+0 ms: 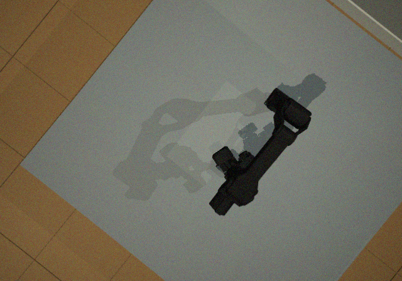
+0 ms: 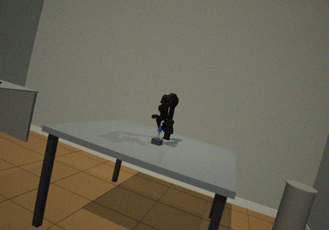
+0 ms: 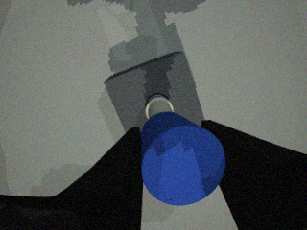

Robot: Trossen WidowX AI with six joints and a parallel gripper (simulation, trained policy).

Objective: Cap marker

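Right now the dark holder block is 10 cm below my gripper tip and 1 cm ahead of it. Round my gripper tip: blue cap: 1 cm ahead, 1 cm above.
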